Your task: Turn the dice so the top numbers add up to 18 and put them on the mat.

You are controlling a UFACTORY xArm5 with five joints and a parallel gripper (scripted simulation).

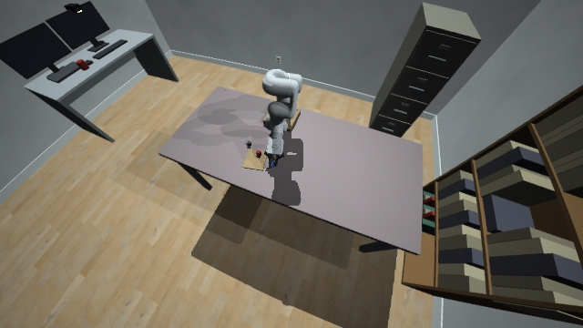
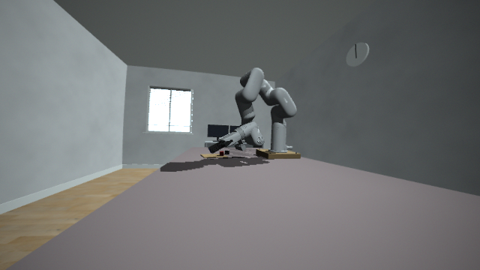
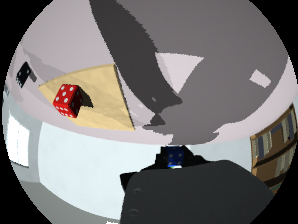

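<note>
My hand is 3 cm past the red die, 14 cm to the left of it and 4 cm above it. Round my hand: tan mat (2 cm ahead, 14 cm to the right, 6 cm below); then black die (6 cm behind, 25 cm to the right, 5 cm below); then blue die (1 cm ahead, 1 cm below).
</note>
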